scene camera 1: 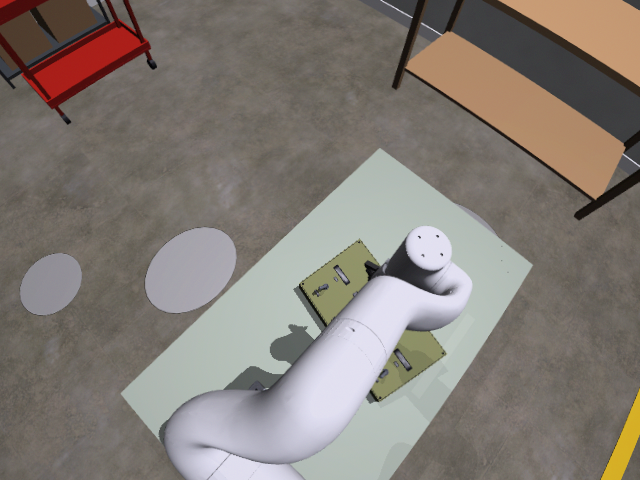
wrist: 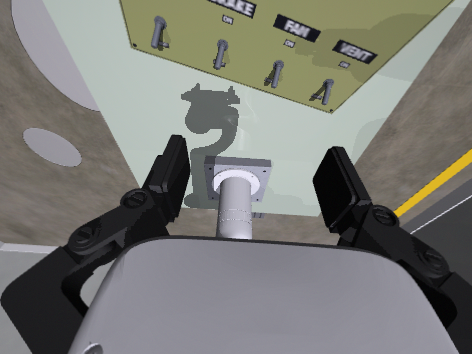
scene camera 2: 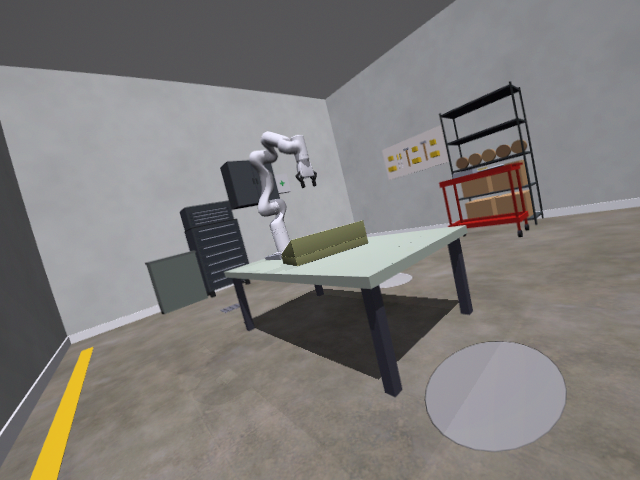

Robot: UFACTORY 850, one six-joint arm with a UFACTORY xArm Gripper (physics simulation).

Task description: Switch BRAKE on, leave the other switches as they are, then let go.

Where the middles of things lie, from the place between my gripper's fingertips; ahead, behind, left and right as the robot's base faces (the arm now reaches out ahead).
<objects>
Now: the olive switch panel (scene camera 1: 345,274) 36 cm below my hand, 2 cm to the right of it and 2 cm ahead of it.
</objects>
